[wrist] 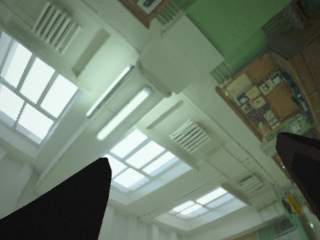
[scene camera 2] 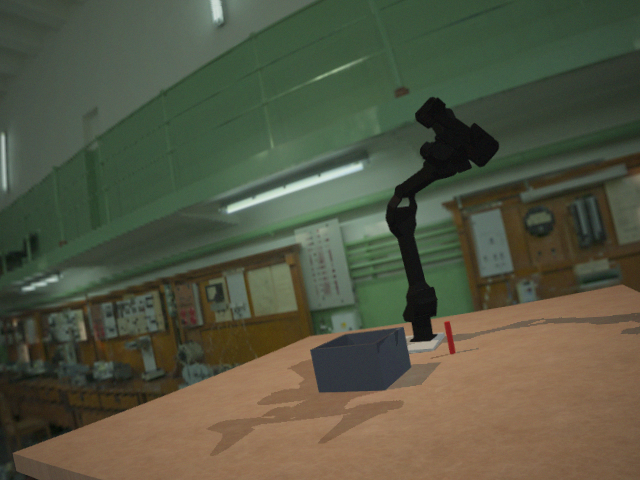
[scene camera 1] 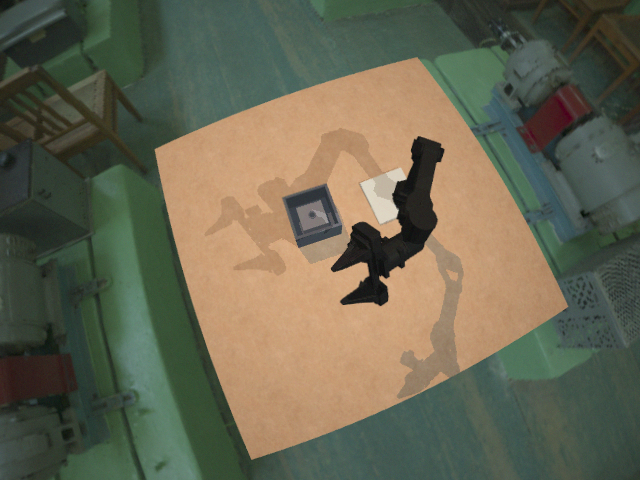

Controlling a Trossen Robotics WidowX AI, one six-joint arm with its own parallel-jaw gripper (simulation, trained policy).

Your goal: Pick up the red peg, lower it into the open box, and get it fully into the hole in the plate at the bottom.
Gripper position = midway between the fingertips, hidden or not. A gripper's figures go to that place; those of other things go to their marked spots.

Labels:
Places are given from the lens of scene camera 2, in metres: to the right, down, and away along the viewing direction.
my gripper (scene camera 2: 454,111): 0.26, -0.25, 0.75
dark blue box (scene camera 2: 373,360): 0.11, 0.24, 0.80

